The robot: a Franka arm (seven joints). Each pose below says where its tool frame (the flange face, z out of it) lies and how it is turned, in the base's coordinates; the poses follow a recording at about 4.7 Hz.
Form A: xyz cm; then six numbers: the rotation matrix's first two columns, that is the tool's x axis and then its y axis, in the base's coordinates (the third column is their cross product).
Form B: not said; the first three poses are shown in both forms.
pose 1, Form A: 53.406, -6.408, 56.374, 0.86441, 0.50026, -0.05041, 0.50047, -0.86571, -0.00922
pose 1, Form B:
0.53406, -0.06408, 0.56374
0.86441, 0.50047, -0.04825
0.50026, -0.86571, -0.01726
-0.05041, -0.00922, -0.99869

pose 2, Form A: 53.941, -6.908, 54.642, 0.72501, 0.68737, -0.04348, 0.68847, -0.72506, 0.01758
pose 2, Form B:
0.53941, -0.06908, 0.54642
0.72501, 0.68847, -0.01944
0.68737, -0.72506, -0.04268
-0.04348, 0.01758, -0.99891

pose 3, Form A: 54.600, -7.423, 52.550, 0.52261, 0.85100, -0.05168, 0.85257, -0.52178, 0.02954
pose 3, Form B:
0.54600, -0.07423, 0.52550
0.52261, 0.85257, -0.00183
0.85100, -0.52178, -0.05950
-0.05168, 0.02954, -0.99822

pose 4, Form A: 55.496, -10.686, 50.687, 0.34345, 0.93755, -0.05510, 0.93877, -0.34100, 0.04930
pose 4, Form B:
0.55496, -0.10686, 0.50687
0.34345, 0.93877, 0.02743
0.93755, -0.34100, -0.06866
-0.05510, 0.04930, -0.99726

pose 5, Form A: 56.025, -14.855, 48.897, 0.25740, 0.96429, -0.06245, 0.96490, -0.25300, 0.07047
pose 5, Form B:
0.56025, -0.14855, 0.48897
0.25740, 0.96490, 0.05215
0.96429, -0.25300, -0.07840
-0.06245, 0.07047, -0.99557

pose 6, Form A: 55.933, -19.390, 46.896, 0.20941, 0.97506, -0.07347, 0.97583, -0.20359, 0.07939
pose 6, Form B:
0.55933, -0.19390, 0.46896
0.20941, 0.97583, 0.06245
0.97506, -0.20359, -0.08832
-0.07347, 0.07939, -0.99413

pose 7, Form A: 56.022, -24.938, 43.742, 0.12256, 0.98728, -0.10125, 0.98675, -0.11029, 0.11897
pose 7, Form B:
0.56022, -0.24938, 0.43742
0.12256, 0.98675, 0.10629
0.98728, -0.11029, -0.11449
-0.10125, 0.11897, -0.98772

